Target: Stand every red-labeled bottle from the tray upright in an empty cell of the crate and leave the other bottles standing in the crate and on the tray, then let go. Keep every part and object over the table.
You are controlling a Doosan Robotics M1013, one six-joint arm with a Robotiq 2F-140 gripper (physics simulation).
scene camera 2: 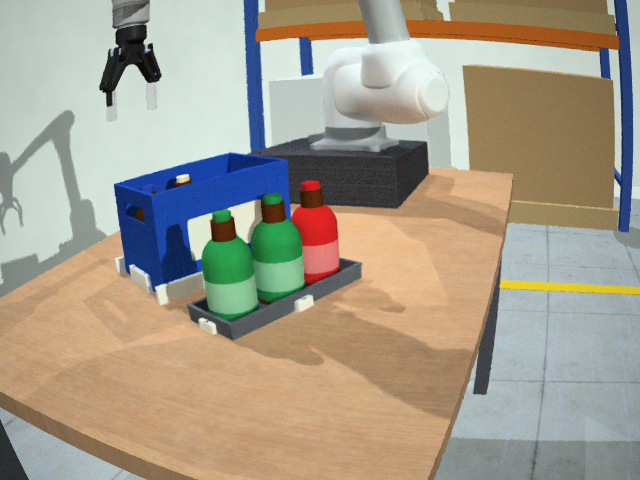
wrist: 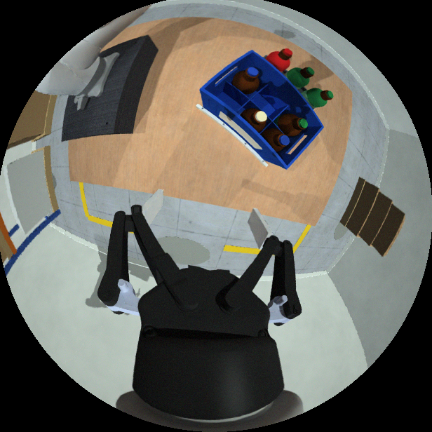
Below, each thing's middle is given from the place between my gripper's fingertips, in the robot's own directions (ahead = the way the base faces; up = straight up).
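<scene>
You'd find the red-labeled bottle [scene camera 2: 316,222] 90 mm ahead of my hand and 470 mm to the left of it, and it's 200 mm below my hand as well.
</scene>
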